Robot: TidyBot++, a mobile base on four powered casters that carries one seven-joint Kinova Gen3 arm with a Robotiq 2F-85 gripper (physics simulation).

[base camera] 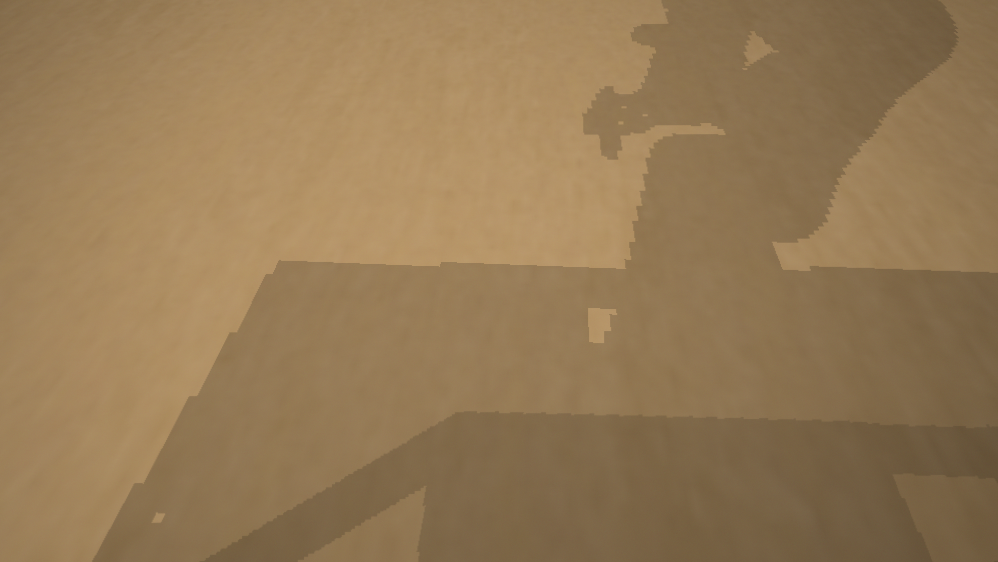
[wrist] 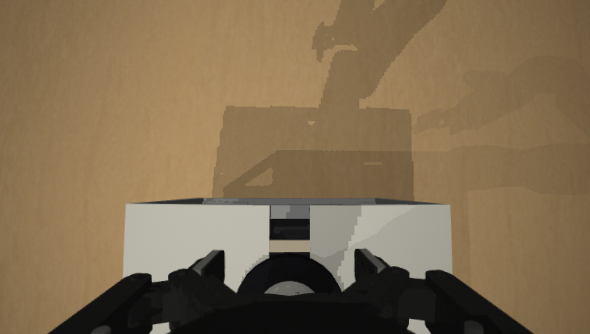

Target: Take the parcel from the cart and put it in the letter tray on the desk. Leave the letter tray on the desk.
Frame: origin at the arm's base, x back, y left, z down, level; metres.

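Seen in the pictures: gripper, between the fingertips: (wrist: pixel 289 264).
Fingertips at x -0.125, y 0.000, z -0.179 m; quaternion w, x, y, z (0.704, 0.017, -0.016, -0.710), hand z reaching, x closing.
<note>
A point is followed by its place in that frame.
My gripper (wrist: pixel 289 264) @(x -0.125, y 0.000, z -0.179 m) shows at the bottom of the wrist view. Its two black fingers stand wide apart, and no object shows between their tips. It hangs over the white top of my own mobile base. The parcel, the cart, the letter tray and the desk do not show in the base camera view or in the wrist view.
My white mobile base (wrist: pixel 195 230) @(x -0.113, y 0.140, z 0.014 m) fills the lower middle of the wrist view. Wood-coloured floor (base camera: pixel 314 139) @(x -0.635, y 0.228, z 0.396 m) (wrist: pixel 100 100) @(x -0.469, y 0.644, z 0.397 m) lies beyond it. Dark shadows of the base and arm fall on the floor in both views.
</note>
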